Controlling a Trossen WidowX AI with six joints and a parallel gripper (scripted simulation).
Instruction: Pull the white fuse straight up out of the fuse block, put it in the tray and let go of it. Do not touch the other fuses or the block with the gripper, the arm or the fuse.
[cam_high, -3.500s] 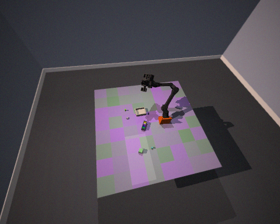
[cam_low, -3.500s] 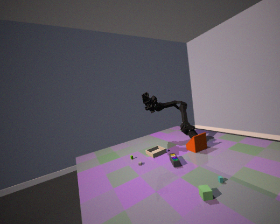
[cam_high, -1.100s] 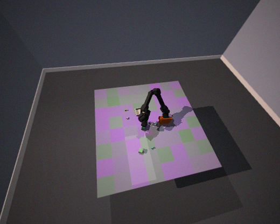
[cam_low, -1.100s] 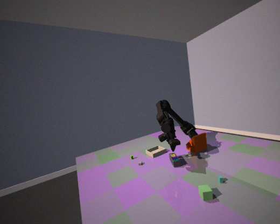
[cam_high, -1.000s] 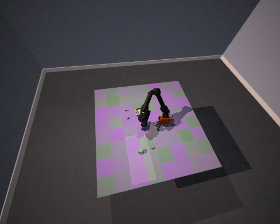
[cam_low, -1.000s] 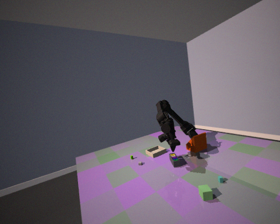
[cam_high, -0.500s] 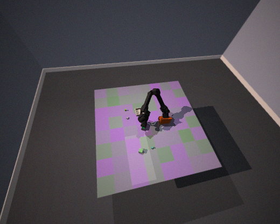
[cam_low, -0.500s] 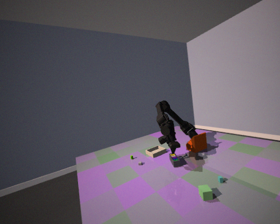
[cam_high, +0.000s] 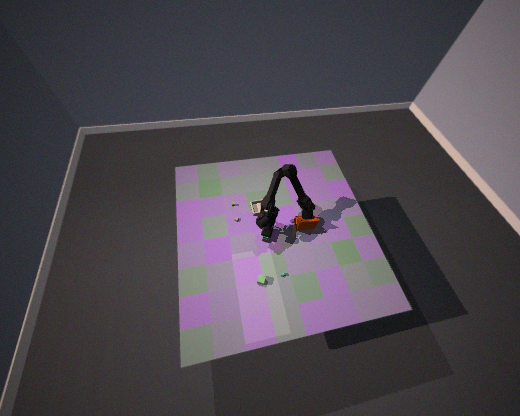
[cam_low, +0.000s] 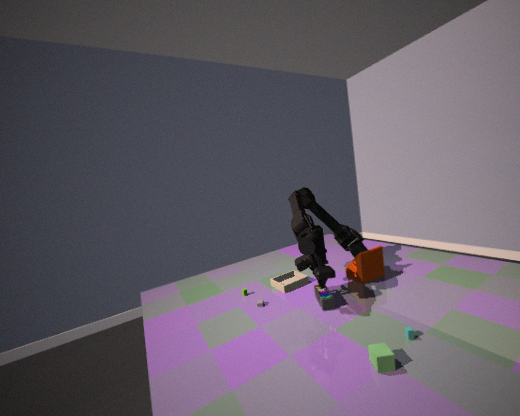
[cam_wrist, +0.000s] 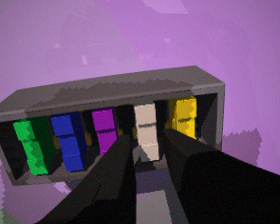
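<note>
The white fuse lies 20 mm below my gripper tip. Also, from my gripper tip: small grey piece 190 mm ahead, 130 mm to the right, 40 mm below; small teal cube 30 mm behind, 290 mm to the left, 30 mm below; beige tray 10 mm ahead, 190 mm to the right, 40 mm below.
</note>
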